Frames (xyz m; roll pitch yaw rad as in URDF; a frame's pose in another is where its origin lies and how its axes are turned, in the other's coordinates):
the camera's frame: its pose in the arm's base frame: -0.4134 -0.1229 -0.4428 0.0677 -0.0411 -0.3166
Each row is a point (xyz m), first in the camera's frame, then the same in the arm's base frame.
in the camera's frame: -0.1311 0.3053 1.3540
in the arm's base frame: -0.5251 0.1378 0.9222
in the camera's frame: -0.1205 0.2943 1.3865
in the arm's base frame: -0.5204 0.1224 0.9543
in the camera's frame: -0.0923 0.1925 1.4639
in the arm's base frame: -0.5296 0.0131 1.0257
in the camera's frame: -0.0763 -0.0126 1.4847
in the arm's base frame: -0.5788 -0.1876 1.0333
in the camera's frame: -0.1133 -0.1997 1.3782
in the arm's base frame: -0.6652 -0.3482 0.9129
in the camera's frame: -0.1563 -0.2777 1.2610
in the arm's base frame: -0.7230 -0.4028 0.7891
